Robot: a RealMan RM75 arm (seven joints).
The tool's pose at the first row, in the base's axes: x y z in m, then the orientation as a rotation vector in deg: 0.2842 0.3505 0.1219 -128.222 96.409 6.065
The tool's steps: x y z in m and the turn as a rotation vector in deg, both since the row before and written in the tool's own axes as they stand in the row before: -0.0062 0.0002 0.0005 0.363 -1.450 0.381; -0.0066 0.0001 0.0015 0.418 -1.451 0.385; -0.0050 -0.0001 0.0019 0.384 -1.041 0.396; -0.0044 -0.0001 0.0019 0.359 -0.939 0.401; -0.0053 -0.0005 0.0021 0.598 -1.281 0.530; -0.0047 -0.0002 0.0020 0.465 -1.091 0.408
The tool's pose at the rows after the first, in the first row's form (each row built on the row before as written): 0.2822 0.3563 0.1230 -127.039 95.978 7.433; 0.2804 0.3628 0.1235 -125.806 95.525 8.740; 0.2793 0.3680 0.1233 -124.761 95.305 9.627; 0.2784 0.3727 0.1230 -123.772 95.146 10.421; 0.2777 0.3784 0.1230 -122.356 94.874 11.395; 0.2769 0.3834 0.1230 -121.215 94.597 12.240
